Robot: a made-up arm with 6 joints.
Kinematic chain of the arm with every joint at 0, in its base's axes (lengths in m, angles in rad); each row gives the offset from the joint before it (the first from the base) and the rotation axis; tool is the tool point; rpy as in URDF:
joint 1: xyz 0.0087 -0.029 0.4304 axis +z
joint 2: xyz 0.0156 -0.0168 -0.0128 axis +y
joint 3: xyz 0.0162 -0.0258 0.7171 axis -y
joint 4: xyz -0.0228 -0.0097 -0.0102 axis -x
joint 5: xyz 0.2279 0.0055 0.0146 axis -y
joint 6: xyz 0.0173 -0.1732 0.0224 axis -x
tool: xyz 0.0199 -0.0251 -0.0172 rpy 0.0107 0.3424 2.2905
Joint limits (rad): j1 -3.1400..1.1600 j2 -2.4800..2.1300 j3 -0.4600..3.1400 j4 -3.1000..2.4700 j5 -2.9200..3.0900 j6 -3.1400..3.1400
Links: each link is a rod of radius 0.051 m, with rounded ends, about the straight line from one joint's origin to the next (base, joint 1, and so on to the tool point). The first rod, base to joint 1, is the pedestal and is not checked.
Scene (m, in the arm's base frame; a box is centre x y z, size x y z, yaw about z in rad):
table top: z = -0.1
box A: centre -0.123 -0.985 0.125 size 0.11 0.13 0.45 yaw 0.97
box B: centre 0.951 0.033 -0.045 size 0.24 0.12 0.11 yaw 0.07
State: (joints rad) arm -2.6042 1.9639 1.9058 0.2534 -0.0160 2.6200
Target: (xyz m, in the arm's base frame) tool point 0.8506 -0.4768 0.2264
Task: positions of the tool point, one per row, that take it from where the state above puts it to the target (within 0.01 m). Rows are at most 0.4 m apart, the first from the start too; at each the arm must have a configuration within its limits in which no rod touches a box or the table.
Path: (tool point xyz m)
1: -0.8756 -0.4509 0.4694
2: -0.7984 -0.5134 0.7330
3: -0.6664 -0.5092 0.9711
4: -0.5075 -0.4309 1.1624
5: -0.3509 -0.2842 1.2904
6: -0.3355 -0.6049 1.1492
7: -0.1770 -0.8633 0.9341
8: 0.0709 -0.9917 0.6649
9: 0.3269 -0.9603 0.3686
10: 0.5057 -0.7871 0.0771
11: 0.6983 -0.6576 0.1510
12: 0.8506 -0.4768 0.2264

